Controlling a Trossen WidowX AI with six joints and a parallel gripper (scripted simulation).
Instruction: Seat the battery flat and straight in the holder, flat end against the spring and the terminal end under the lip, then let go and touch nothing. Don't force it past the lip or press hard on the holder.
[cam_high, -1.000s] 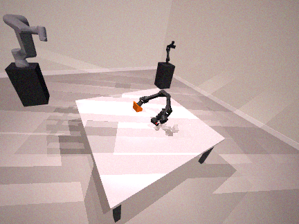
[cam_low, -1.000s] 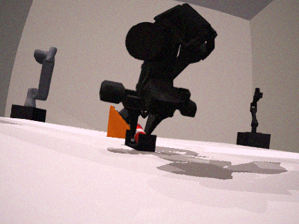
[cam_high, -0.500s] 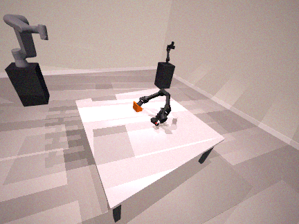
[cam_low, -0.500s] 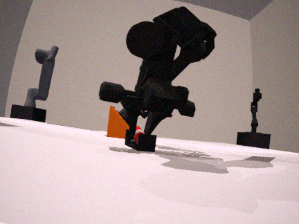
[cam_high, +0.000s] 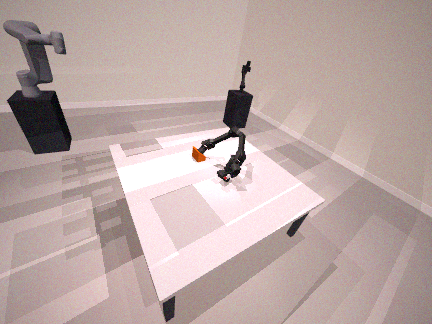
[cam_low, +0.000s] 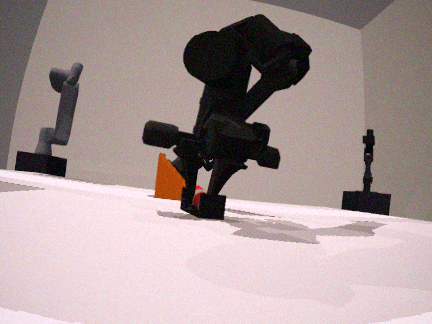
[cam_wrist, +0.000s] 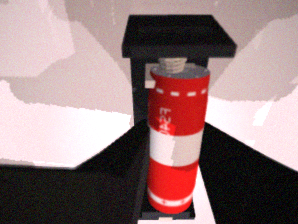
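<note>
Now: gripper tip 10 mm below the white battery.
</note>
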